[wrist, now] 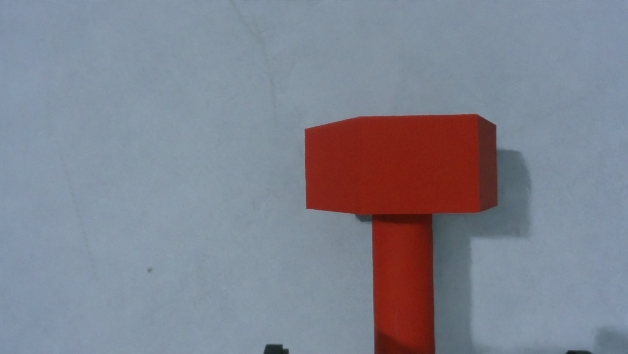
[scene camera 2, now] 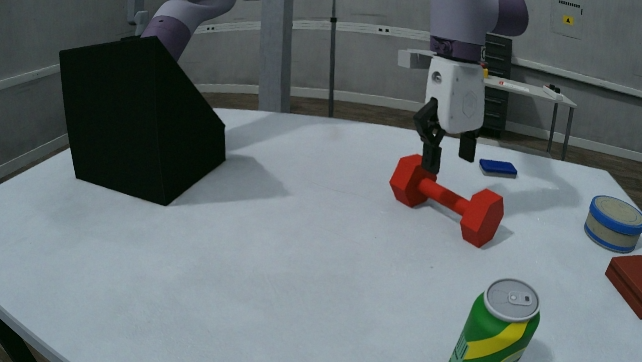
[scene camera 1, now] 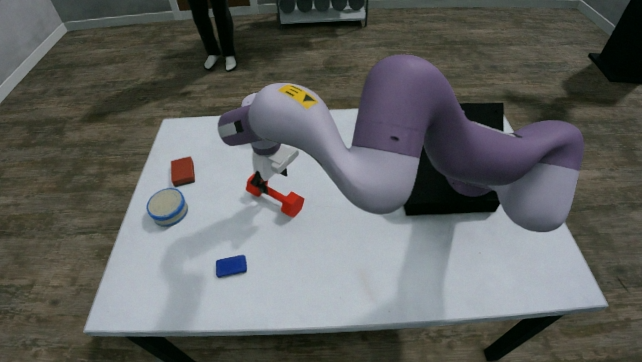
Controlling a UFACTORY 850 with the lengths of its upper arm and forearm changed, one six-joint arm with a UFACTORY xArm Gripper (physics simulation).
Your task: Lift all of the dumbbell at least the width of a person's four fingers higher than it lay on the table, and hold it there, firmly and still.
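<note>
The red dumbbell (scene camera 1: 276, 194) (scene camera 2: 442, 195) (wrist: 417, 165) lies on the white table, with a hexagonal head at each end of its round handle. In the wrist view one head and part of the handle show; the far head is out of frame. My gripper (scene camera 1: 272, 180) (scene camera 2: 450, 161) (wrist: 427, 351) is open and points down, its fingertips a little above the dumbbell. In the wrist view the handle runs between the two fingertips at the bottom edge, nearer the left one. Nothing is held. In scene camera 1 a finger hides part of the dumbbell near its far head.
A blue box (scene camera 1: 231, 266) (scene camera 2: 498, 168), a round blue-rimmed tin (scene camera 1: 167, 206) (scene camera 2: 614, 223) and a red-brown box (scene camera 1: 182, 171) (scene camera 2: 627, 280) are on the table (scene camera 1: 320, 300) (scene camera 2: 225, 280). A green-yellow can (scene camera 2: 500, 332) stands there too. The black arm base (scene camera 1: 450, 200) (scene camera 2: 135, 125) is at one side.
</note>
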